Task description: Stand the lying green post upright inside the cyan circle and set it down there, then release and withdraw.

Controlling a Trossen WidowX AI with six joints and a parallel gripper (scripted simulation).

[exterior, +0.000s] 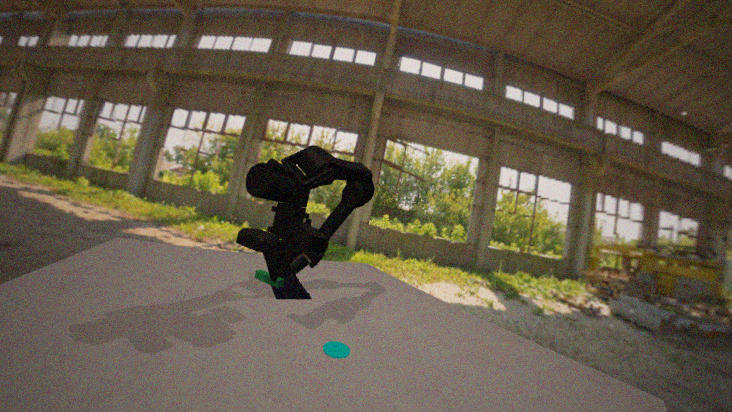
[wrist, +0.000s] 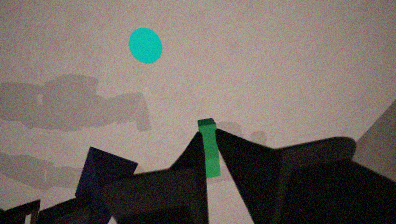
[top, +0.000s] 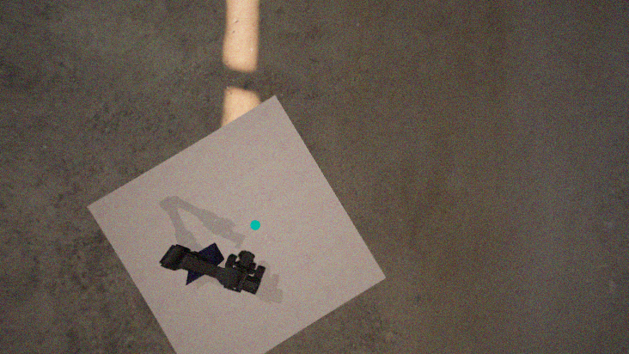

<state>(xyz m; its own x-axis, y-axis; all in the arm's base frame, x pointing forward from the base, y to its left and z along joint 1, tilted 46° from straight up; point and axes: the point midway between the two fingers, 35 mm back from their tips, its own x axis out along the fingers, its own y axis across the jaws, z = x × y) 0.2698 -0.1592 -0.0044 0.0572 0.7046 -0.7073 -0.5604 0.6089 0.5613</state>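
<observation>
The cyan circle is 60 mm ahead of my gripper tip, 140 mm to the left of it and 140 mm below it. From my gripper tip the other things lie so: green post 20 mm behind, 10 mm to the right.
</observation>
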